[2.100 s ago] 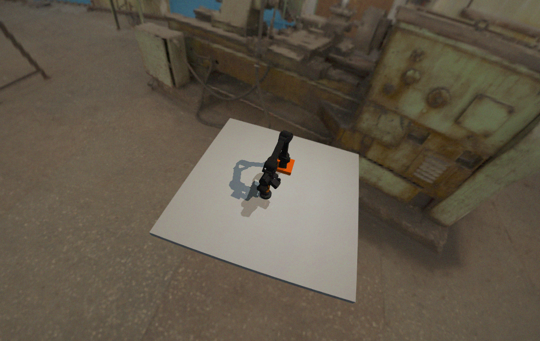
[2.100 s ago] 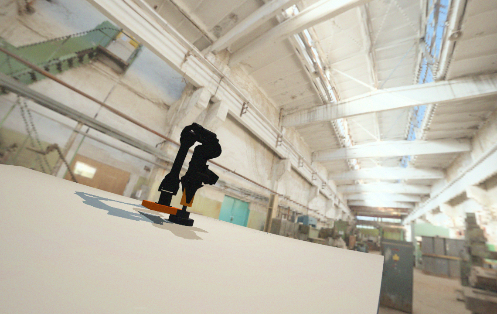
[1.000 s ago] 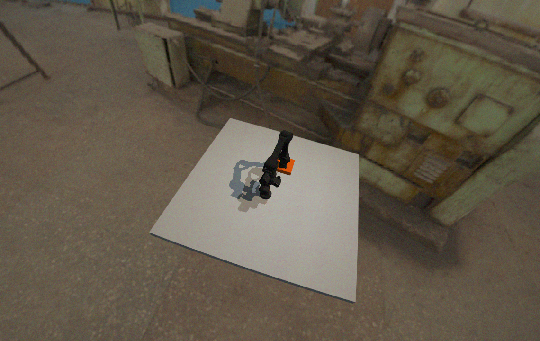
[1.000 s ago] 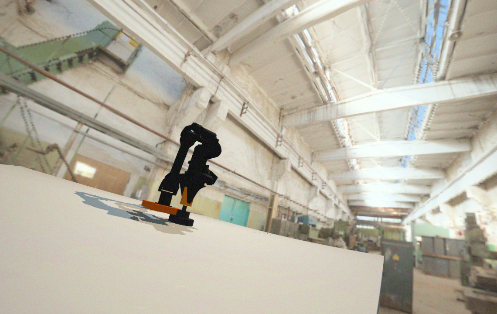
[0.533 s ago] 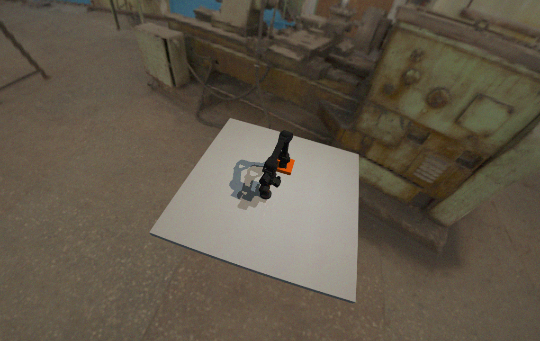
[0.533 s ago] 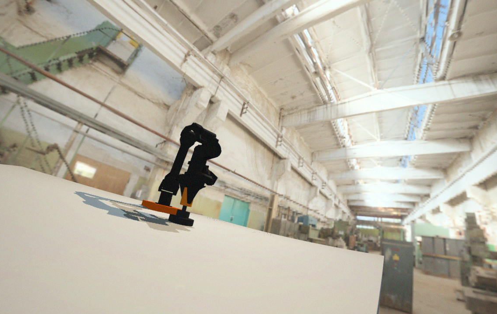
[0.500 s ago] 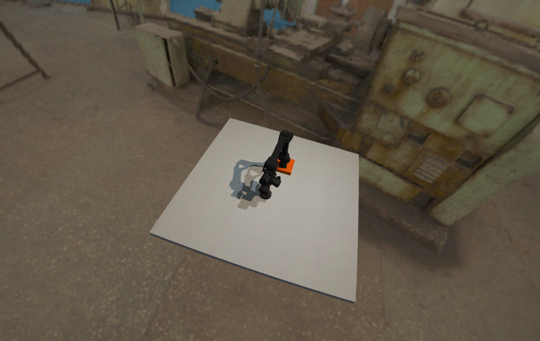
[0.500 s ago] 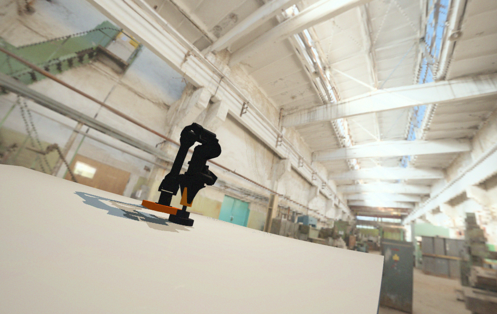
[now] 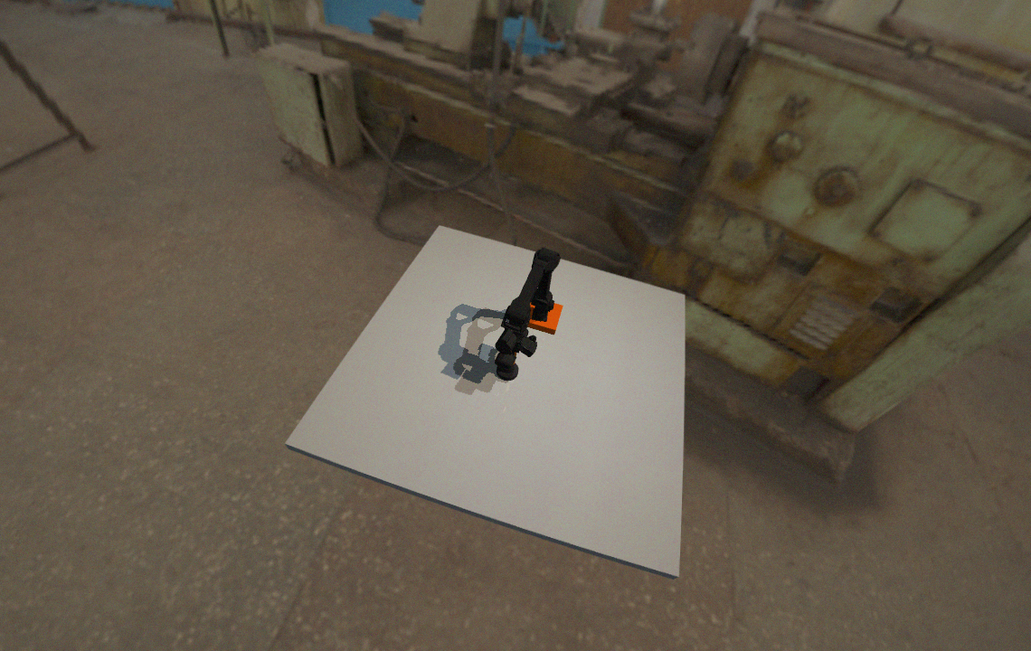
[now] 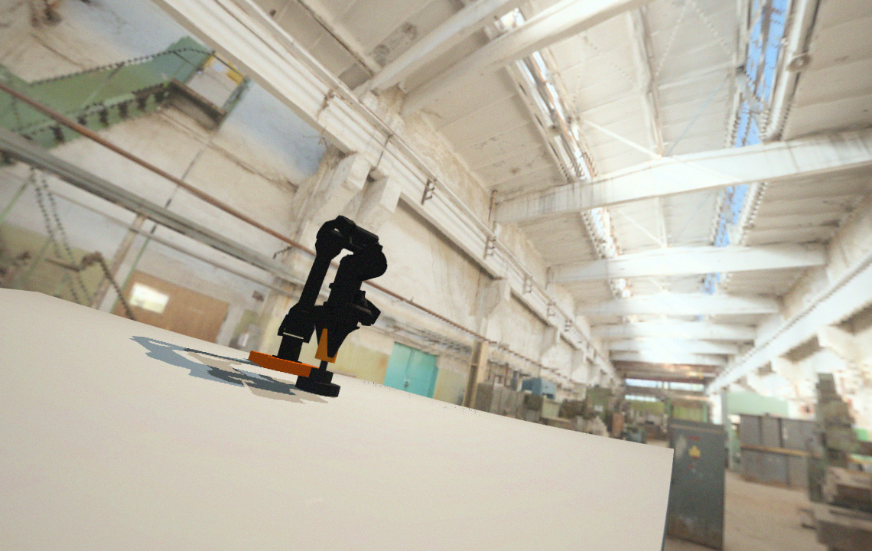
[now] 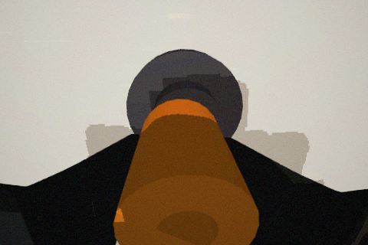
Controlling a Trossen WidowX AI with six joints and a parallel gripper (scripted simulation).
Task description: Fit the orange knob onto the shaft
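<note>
Now: the dark round pedestal 40 mm below my gripper tip. From my gripper tip the other things lie so: orange knob: 20 mm above.
</note>
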